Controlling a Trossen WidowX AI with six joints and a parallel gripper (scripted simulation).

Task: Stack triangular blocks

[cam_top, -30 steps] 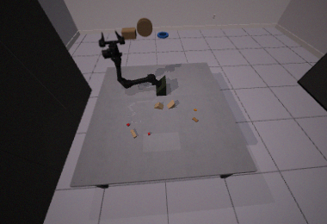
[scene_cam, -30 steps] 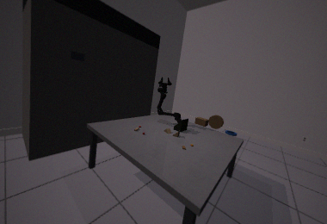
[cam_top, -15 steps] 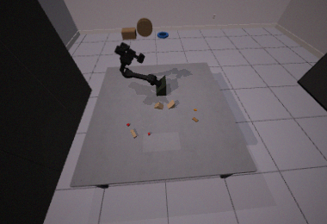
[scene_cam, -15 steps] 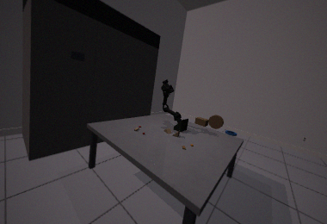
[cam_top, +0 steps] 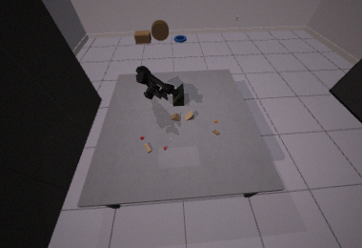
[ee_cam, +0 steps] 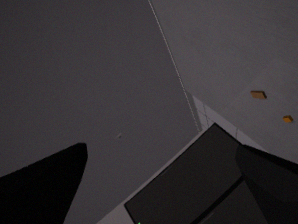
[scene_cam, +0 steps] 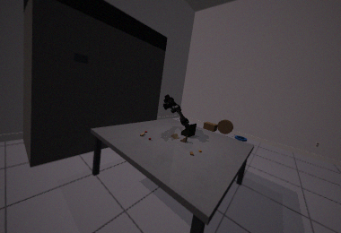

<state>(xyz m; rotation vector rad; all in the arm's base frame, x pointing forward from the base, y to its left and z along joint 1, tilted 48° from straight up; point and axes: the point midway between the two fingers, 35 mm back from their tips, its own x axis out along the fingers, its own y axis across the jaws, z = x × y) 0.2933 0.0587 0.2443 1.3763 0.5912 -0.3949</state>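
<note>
My gripper tip is 6 cm past the triangular block, 8 cm to the right of it and 29 cm above it. Also, from my gripper tip: orange bit (4 cm ahead, 41 cm to the left, 31 cm below).
</note>
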